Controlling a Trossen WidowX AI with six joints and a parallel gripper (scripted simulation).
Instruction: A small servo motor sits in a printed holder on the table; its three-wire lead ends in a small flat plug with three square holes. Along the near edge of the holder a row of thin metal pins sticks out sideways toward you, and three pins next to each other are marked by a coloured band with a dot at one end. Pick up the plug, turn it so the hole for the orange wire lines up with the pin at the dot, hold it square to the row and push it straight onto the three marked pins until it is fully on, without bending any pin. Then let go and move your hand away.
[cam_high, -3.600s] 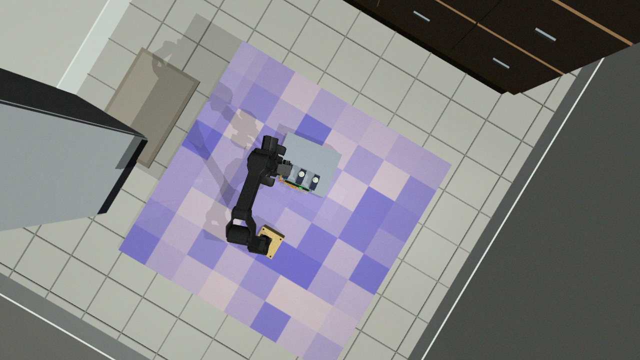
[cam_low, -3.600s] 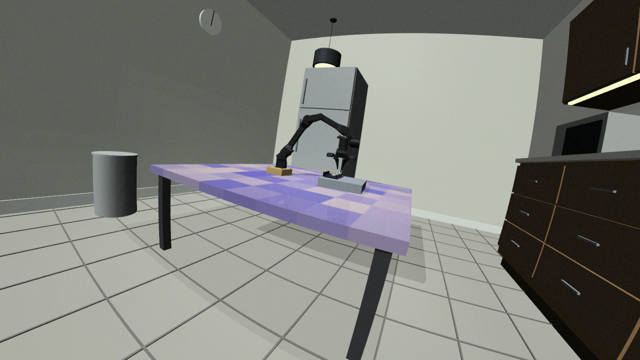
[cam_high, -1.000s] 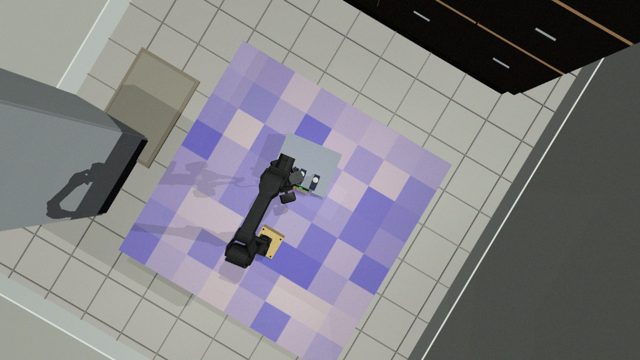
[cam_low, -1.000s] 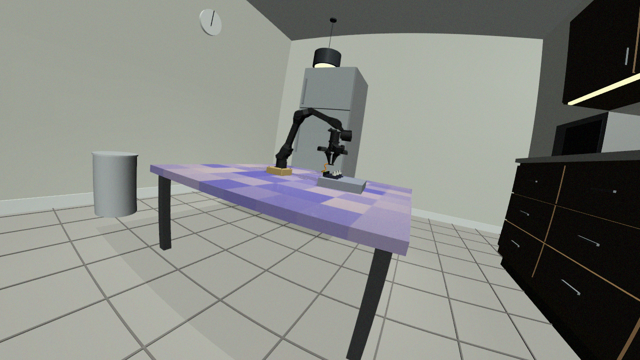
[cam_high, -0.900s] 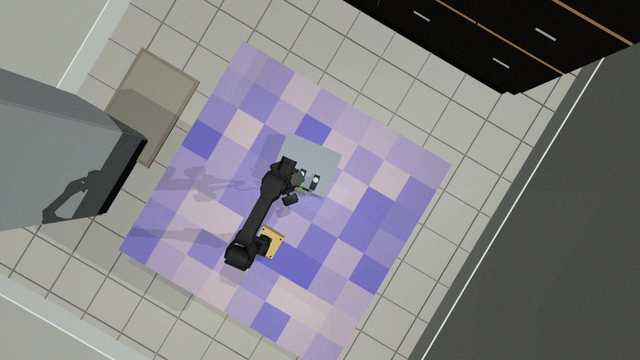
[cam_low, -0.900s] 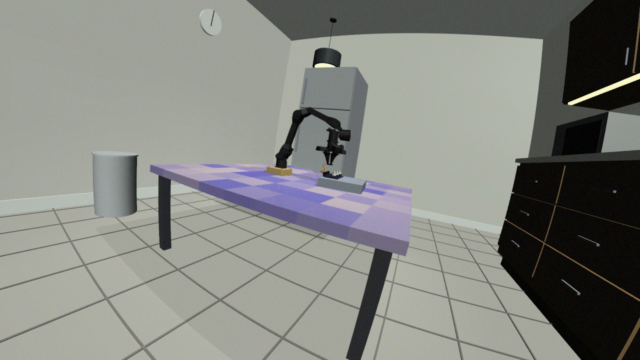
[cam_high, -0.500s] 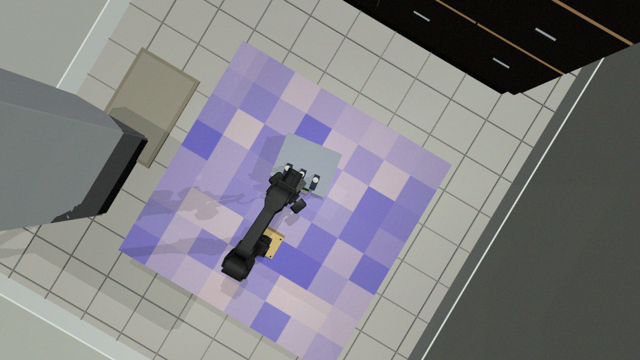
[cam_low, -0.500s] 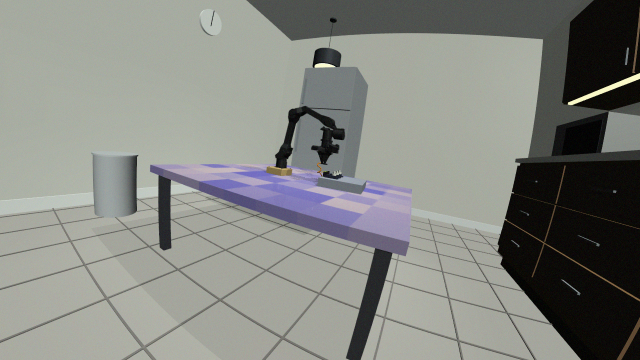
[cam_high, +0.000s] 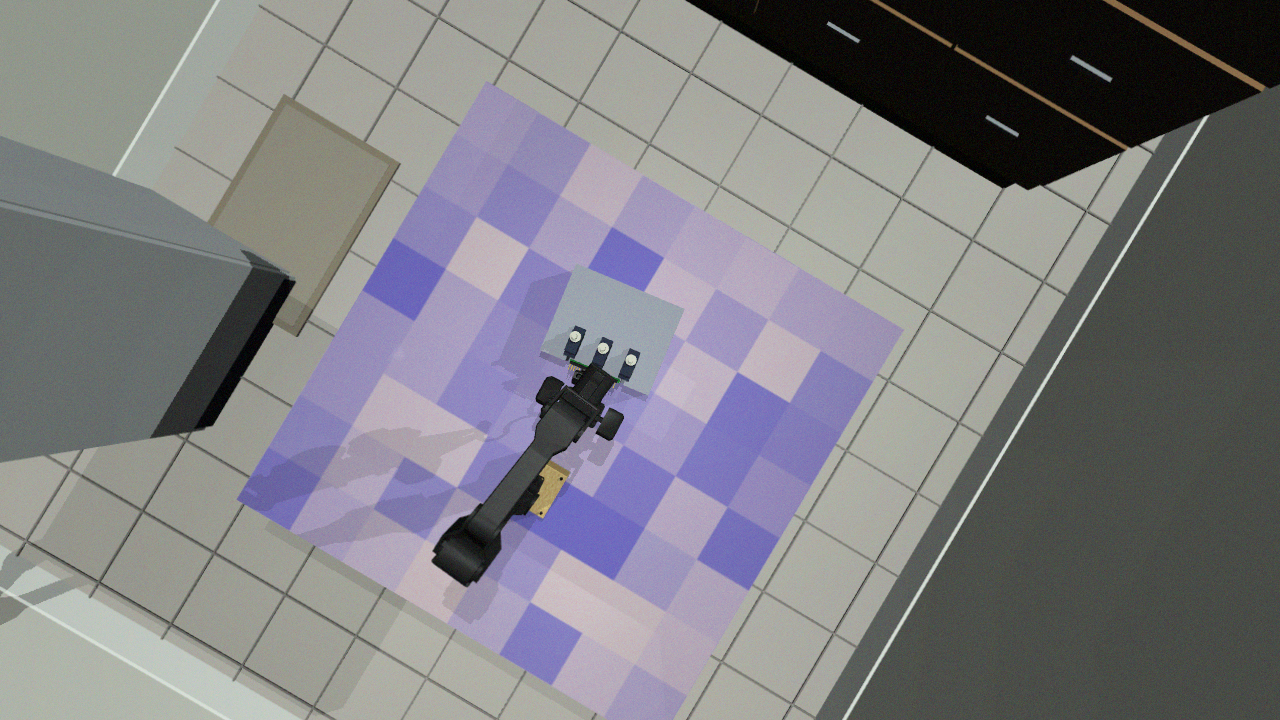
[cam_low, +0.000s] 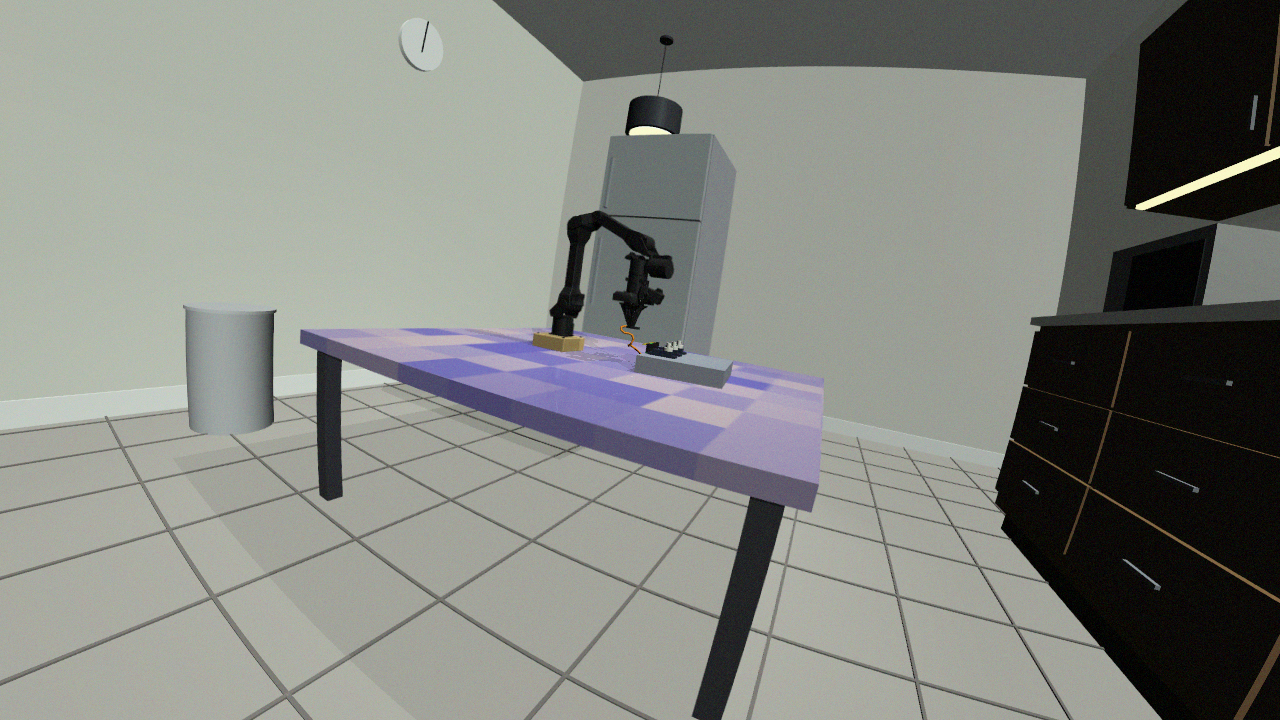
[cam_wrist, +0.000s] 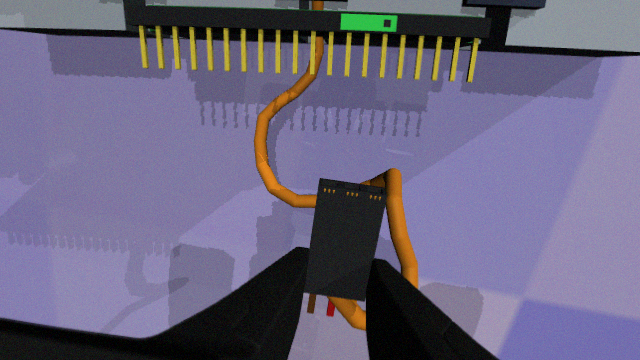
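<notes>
Right now my gripper tip is 70 mm short of the green band and 40 mm above it. Round my gripper tip: dark dot (70 mm ahead, 10 mm to the right, 40 mm below); then pin header (70 mm ahead, 20 mm to the left, 50 mm below); then grey printed holder (230 mm ahead, 30 mm to the left, 90 mm below).
</notes>
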